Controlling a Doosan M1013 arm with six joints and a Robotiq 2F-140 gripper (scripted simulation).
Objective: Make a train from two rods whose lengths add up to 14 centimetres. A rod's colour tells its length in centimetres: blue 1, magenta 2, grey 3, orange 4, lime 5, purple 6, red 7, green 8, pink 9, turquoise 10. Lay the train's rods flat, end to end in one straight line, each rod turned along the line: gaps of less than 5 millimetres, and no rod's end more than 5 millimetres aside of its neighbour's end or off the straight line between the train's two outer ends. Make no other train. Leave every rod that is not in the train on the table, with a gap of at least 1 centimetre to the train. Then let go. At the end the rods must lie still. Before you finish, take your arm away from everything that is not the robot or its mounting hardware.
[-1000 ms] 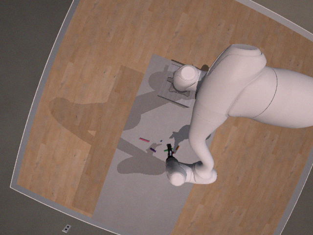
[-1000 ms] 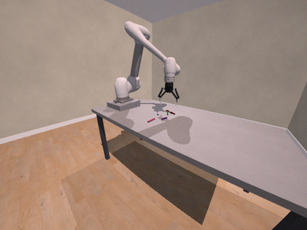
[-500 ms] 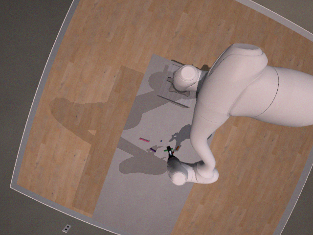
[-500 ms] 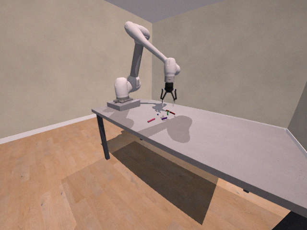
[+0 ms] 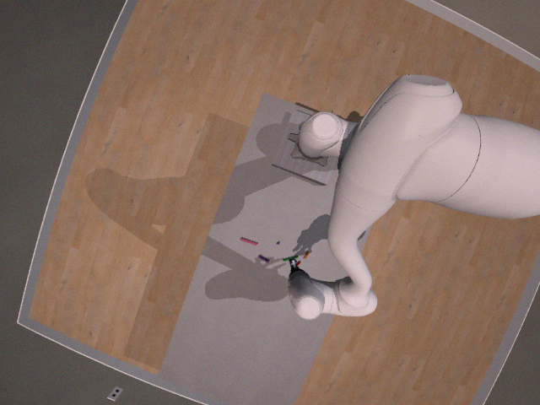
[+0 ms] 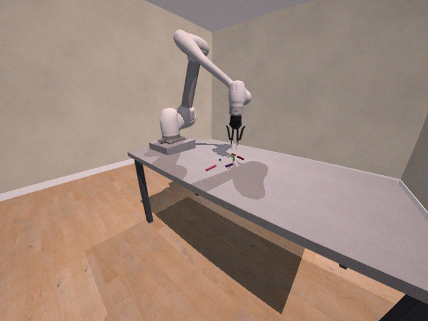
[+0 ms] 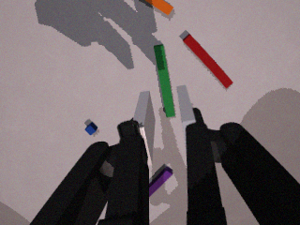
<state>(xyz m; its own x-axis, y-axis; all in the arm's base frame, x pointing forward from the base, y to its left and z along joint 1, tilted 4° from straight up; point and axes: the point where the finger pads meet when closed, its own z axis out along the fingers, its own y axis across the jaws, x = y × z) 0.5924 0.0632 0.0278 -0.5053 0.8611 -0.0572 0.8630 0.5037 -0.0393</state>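
My gripper is now 10 cm above the green rod. Also, from my hand: orange rod (4 cm behind, 8 cm to the left, 10 cm below); then red rod (4 cm ahead, 4 cm to the left, 10 cm below); then small blue rod (6 cm behind, 9 cm to the right, 10 cm below).
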